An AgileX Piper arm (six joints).
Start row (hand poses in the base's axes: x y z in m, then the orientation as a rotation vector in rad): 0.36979, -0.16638, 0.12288, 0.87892, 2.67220, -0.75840
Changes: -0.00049, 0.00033, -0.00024, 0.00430, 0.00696, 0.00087; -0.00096, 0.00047, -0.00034, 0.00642, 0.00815, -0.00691; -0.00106, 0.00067, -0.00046, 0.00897, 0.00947, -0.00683; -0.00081, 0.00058, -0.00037, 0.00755, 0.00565, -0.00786; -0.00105, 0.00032, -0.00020, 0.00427, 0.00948, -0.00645; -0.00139, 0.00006, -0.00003, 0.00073, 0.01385, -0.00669; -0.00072, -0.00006, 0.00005, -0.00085, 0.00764, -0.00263; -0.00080, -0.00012, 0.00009, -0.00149, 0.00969, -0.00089; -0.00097, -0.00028, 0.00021, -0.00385, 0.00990, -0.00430; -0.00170, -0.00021, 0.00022, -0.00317, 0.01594, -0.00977; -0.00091, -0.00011, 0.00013, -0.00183, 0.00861, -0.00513; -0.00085, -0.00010, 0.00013, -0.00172, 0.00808, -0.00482; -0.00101, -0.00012, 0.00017, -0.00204, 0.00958, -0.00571; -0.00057, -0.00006, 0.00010, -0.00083, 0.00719, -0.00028; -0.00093, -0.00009, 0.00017, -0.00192, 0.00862, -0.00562; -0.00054, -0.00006, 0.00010, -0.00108, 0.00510, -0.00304; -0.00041, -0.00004, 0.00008, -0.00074, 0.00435, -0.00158; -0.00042, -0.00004, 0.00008, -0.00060, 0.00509, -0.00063; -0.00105, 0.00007, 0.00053, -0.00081, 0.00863, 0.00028; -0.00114, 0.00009, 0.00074, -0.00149, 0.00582, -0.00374; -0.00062, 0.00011, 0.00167, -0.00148, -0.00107, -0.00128; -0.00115, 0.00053, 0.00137, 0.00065, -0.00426, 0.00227; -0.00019, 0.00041, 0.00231, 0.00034, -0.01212, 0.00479
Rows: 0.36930, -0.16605, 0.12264, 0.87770, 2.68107, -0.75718; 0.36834, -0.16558, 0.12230, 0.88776, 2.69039, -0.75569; 0.36728, -0.16491, 0.12184, 0.89814, 2.70241, -0.75172; 0.36647, -0.16433, 0.12147, 0.91023, 2.70996, -0.74724; 0.36542, -0.16401, 0.12127, 0.91912, 2.71912, -0.74919; 0.36403, -0.16395, 0.12124, 0.92707, 2.72975, -0.75867; 0.36331, -0.16401, 0.12129, 0.92968, 2.73508, -0.76535; 0.36251, -0.16413, 0.12138, 0.92939, 2.74219, -0.77397; 0.36154, -0.16441, 0.12159, 0.93352, 2.74707, -0.78640; 0.35984, -0.16462, 0.12181, 0.94487, 2.75607, -0.80303; 0.35893, -0.16473, 0.12194, 0.95078, 2.76084, -0.81219; 0.35808, -0.16483, 0.12207, 0.95634, 2.76528, -0.82081; 0.35707, -0.16495, 0.12224, 0.96294, 2.77051, -0.83107; 0.35650, -0.16501, 0.12234, 0.96214, 2.77590, -0.83732; 0.35557, -0.16510, 0.12251, 0.96879, 2.78038, -0.84676; 0.35503, -0.16516, 0.12261, 0.97232, 2.78312, -0.85225; 0.35462, -0.16520, 0.12269, 0.97386, 2.78583, -0.85657; 0.35420, -0.16524, 0.12277, 0.97390, 2.78948, -0.86114; 0.35315, -0.16517, 0.12330, 0.97199, 2.79614, -0.86846; 0.35201, -0.16508, 0.12404, 0.97639, 2.79900, -0.87512; 0.35139, -0.16497, 0.12571, 0.97826, 2.79675, -0.87643; 0.35024, -0.16444, 0.12708, 0.97567, 2.79424, -0.87218; 0.35005, -0.16403, 0.12939, 0.97058, 2.78559, -0.86230
